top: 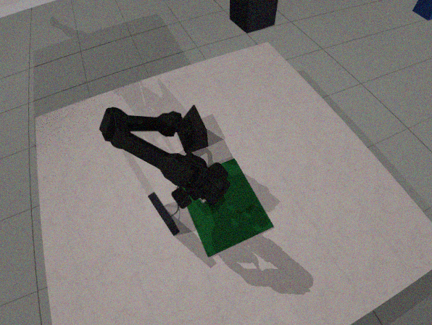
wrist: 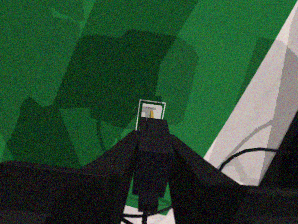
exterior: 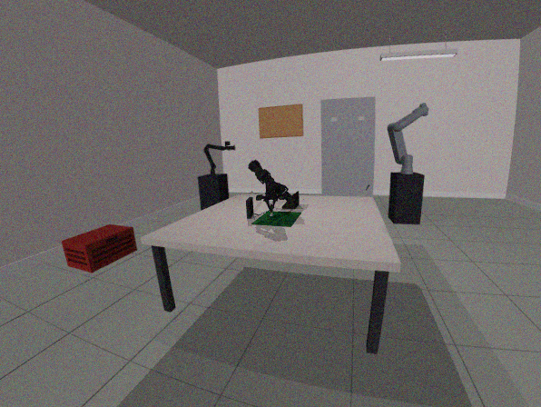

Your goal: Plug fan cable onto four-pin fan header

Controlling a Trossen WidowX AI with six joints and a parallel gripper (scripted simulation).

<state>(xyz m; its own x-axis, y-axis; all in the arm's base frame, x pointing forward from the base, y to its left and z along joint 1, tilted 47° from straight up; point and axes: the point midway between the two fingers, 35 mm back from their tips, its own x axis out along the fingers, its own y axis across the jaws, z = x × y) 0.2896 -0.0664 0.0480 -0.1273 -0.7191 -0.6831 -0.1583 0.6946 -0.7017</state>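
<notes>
My gripper tip is 4 cm above the white fan header and 1 cm past it. Also, from my gripper tip: black fan 13 cm to the right, 2 cm above, 1 cm ahead; green board 6 cm below, 5 cm to the left, 4 cm ahead; black plug 1 cm behind, 1 cm above.
</notes>
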